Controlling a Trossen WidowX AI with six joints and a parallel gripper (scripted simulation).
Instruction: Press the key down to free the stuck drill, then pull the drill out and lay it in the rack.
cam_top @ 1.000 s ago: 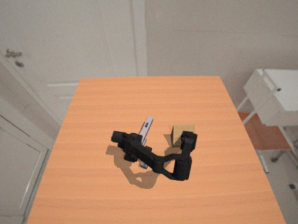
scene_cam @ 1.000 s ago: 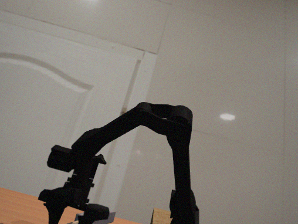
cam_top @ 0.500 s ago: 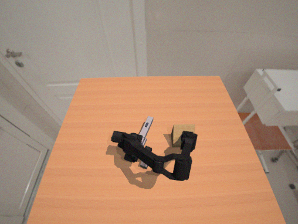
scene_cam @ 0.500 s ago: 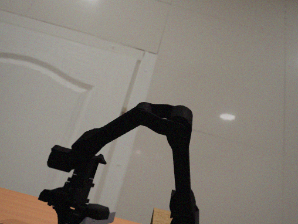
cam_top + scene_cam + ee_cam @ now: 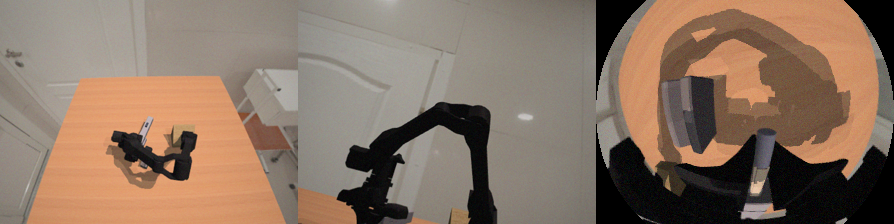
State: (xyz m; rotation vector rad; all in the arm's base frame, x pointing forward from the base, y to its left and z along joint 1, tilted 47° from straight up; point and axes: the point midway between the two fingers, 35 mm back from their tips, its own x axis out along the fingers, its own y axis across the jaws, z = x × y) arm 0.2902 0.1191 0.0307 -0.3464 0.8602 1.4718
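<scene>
My gripper tip is 4 cm to the left of the drill, 4 cm below it and 1 cm past it. Also, from my gripper tip: dark grey block (6 cm behind, 5 cm to the left, 1 cm above); grey bar (13 cm to the right, 4 cm behind, 4 cm above); blue key (16 cm to the right, 5 cm behind, 4 cm above).
</scene>
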